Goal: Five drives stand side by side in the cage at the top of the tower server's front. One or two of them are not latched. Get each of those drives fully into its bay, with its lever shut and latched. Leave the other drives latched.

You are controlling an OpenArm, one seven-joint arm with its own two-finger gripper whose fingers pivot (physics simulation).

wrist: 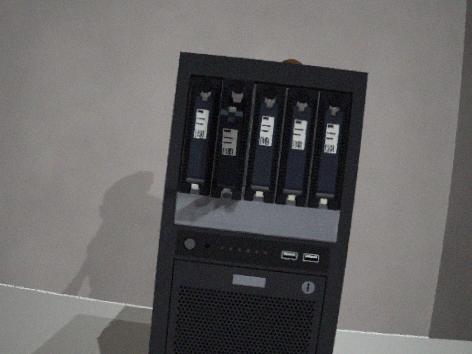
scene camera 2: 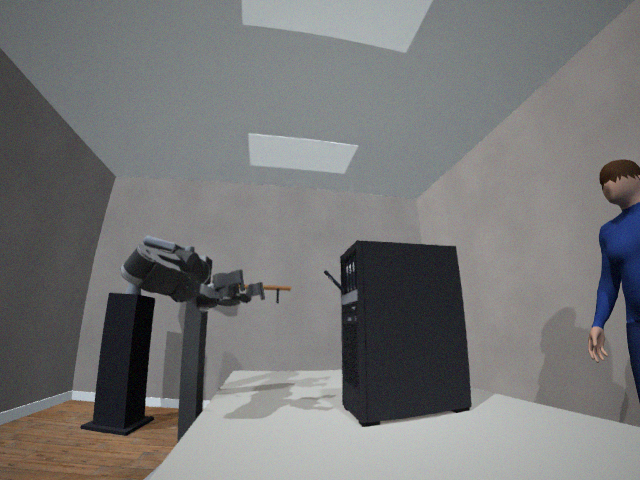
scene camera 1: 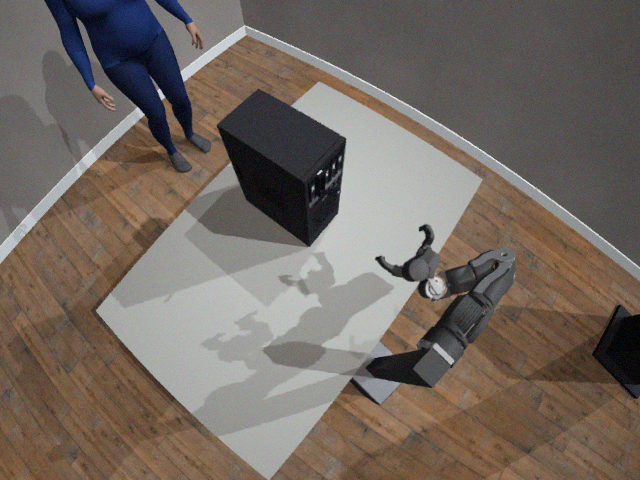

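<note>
The black tower server point(scene camera 1: 279, 134) point(scene camera 2: 413, 330) point(wrist: 272, 66) stands upright on the light table. In the wrist view five drives stand side by side in its top cage. The second drive from the left point(wrist: 229, 142) has its lever swung outward; the lever point(scene camera 2: 332, 279) sticks out and up from the front in the second scene view. The first point(wrist: 198, 155), third point(wrist: 263, 160), fourth point(wrist: 296, 162) and fifth point(wrist: 328, 167) drives have levers lying flat and look shut. My gripper point(scene camera 1: 402, 242) point(scene camera 2: 250, 287) is wide open and empty, apart from the tower front. Its fingers do not show in the wrist view.
The table point(scene camera 1: 392, 155) point(scene camera 2: 413, 449) carries the tower. A person in blue point(scene camera 1: 134, 31) point(scene camera 2: 628, 258) stands behind the tower. A black pedestal point(scene camera 2: 121, 361) stands behind the arm. A grey ledge point(wrist: 255, 217), a button and USB ports lie below the drives.
</note>
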